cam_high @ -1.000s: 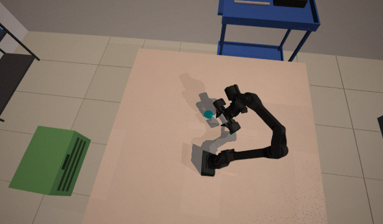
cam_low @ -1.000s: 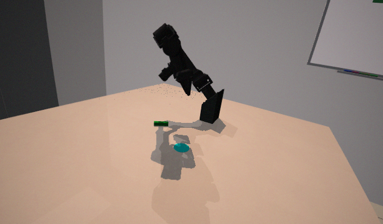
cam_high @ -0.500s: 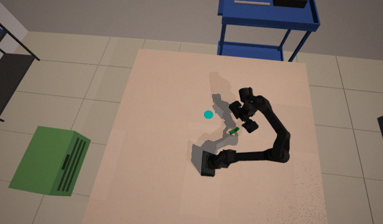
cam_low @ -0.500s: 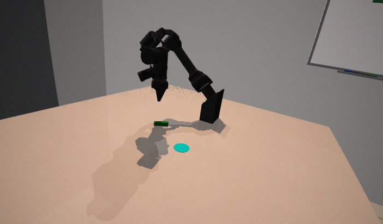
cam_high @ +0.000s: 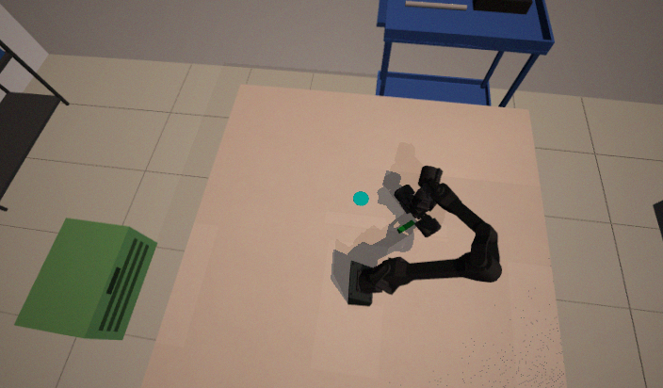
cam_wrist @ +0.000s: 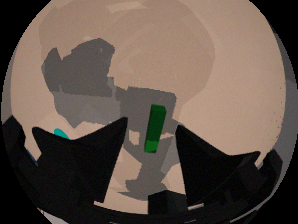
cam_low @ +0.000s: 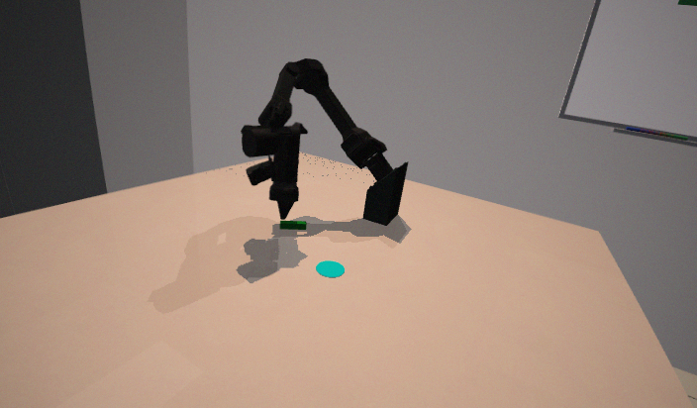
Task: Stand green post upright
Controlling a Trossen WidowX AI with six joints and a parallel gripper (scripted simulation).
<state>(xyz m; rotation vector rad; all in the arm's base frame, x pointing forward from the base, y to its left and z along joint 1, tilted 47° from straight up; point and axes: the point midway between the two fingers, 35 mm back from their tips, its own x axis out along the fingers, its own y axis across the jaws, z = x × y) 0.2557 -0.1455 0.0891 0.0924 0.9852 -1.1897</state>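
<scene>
Now: the green post 3 cm below my gripper tip, 2 cm to the left of it and 2 cm behind it. Also, from my gripper tip: cyan circle 19 cm to the left, 8 cm ahead, 4 cm below.
</scene>
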